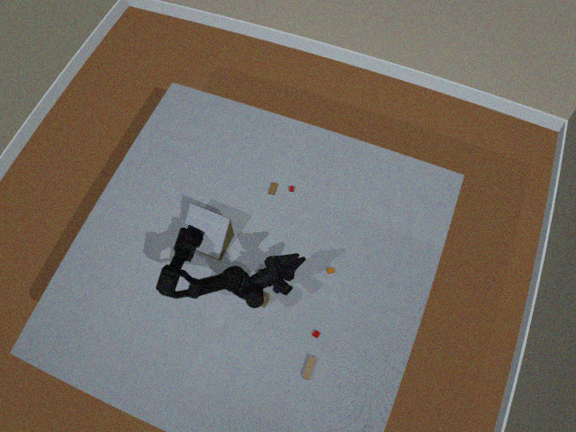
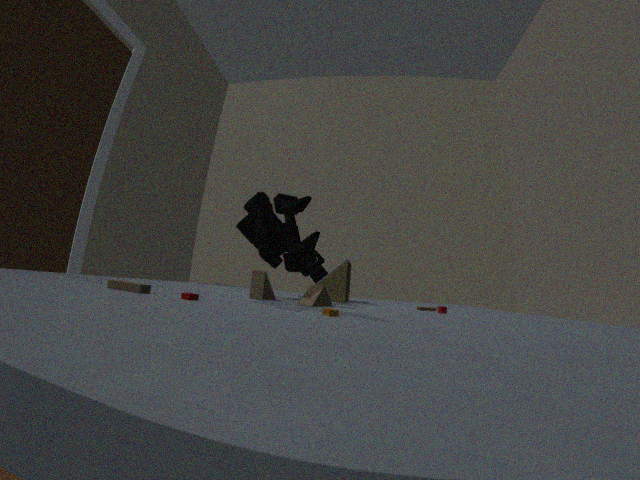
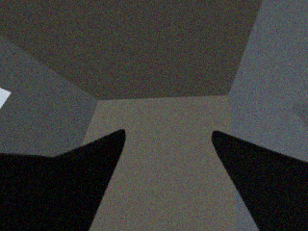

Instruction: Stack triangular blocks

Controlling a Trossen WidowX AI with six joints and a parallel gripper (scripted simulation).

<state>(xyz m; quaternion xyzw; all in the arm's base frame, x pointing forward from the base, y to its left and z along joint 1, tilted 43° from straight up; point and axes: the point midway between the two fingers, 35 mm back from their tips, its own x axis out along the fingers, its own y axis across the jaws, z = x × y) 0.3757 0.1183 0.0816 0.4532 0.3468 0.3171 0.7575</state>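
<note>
Now: the triangular block 170 mm below my gripper tip and 90 mm behind it. Also, from my gripper tip: orange cube: 190 mm below, 80 mm ahead, 70 mm to the left.
</note>
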